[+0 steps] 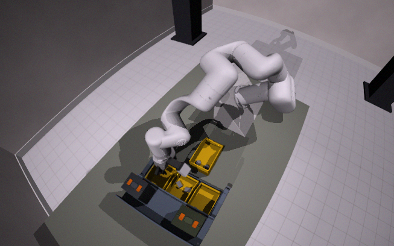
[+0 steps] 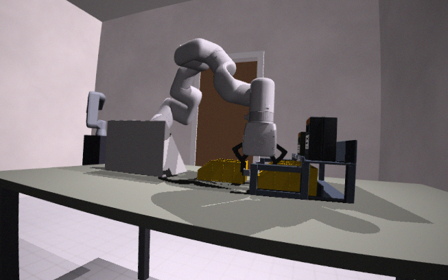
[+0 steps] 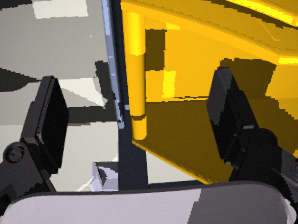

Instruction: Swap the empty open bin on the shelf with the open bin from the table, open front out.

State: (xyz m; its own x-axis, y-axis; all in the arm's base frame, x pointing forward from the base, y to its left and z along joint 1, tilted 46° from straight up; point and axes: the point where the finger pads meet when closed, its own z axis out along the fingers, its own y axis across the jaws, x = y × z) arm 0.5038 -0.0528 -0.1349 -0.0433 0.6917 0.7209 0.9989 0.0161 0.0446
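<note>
My hand is 110 mm to the right of the shelf's front bar, 40 mm above it and 20 mm past it. Also, from my hand: black box: 180 mm ahead, 110 mm above.
</note>
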